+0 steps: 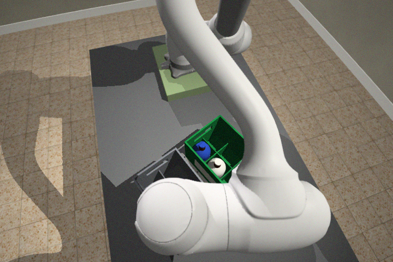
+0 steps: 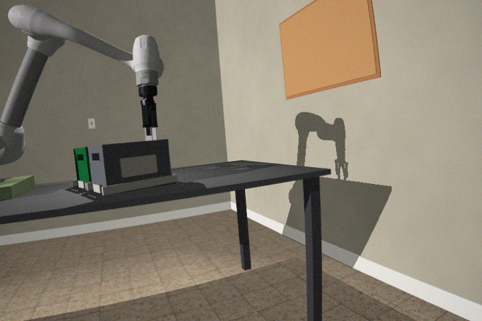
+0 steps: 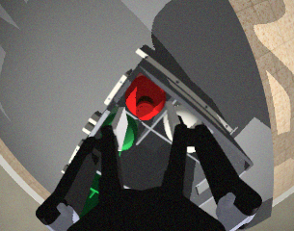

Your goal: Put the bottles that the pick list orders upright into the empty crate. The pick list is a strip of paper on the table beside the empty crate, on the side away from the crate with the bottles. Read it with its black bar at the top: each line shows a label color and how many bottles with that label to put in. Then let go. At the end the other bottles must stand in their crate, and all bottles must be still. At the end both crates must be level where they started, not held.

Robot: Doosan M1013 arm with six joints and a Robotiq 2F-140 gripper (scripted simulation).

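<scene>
My gripper is now 110 mm above the red bottle. The rest, counted from my hand: blue bottle: 240 mm behind, 160 mm to the left, 110 mm below; green bottle: 110 mm below, 90 mm to the left, 30 mm behind; grey crate: 110 mm below, 100 mm behind, 20 mm to the left.
</scene>
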